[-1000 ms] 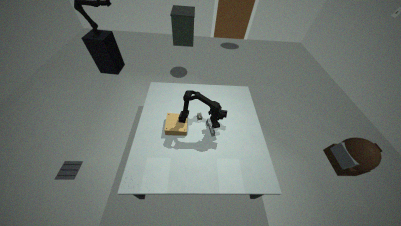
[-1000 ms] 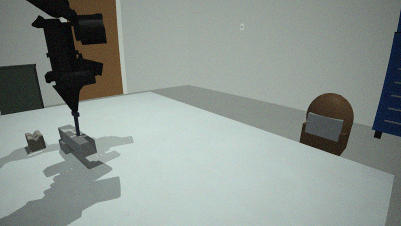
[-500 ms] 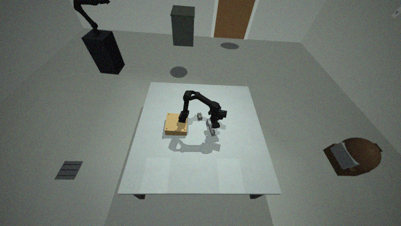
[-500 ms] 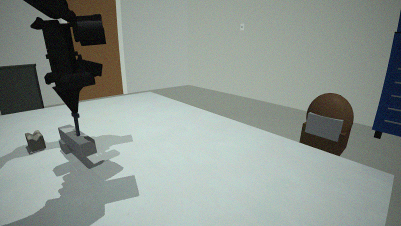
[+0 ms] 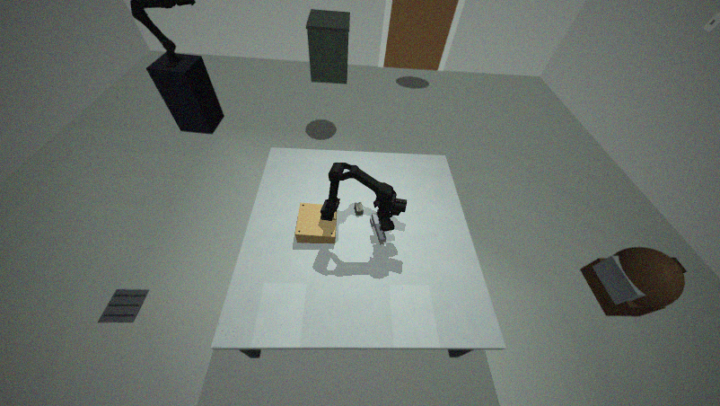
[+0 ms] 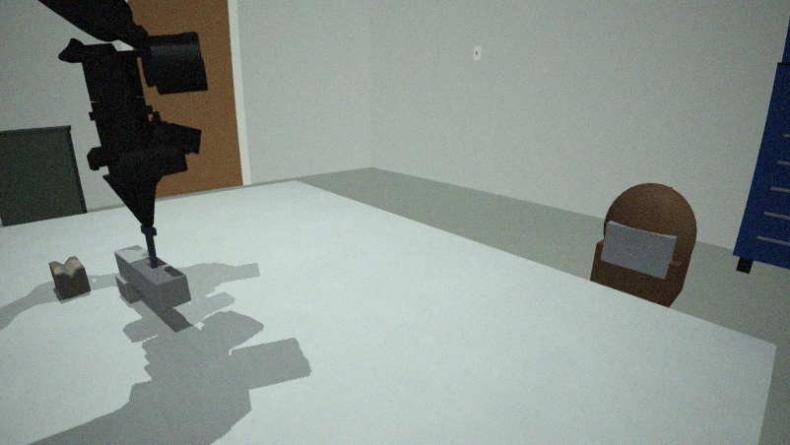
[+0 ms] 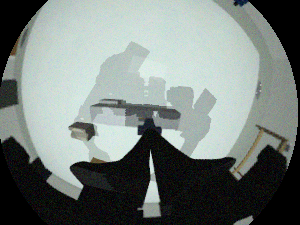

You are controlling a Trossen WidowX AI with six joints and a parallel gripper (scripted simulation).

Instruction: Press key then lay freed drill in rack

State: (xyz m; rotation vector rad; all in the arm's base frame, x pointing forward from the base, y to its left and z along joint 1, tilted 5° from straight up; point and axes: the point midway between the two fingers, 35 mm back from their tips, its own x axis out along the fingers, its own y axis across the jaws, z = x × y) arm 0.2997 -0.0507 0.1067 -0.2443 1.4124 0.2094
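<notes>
Right now the small blue key is 4 cm below my gripper tip. Round my gripper tip: drill: 2 cm behind, 5 cm to the left, 7 cm below; then rack: 13 cm behind, 17 cm to the left, 11 cm below; then grey housing: 1 cm behind, 3 cm to the left, 8 cm below.
</notes>
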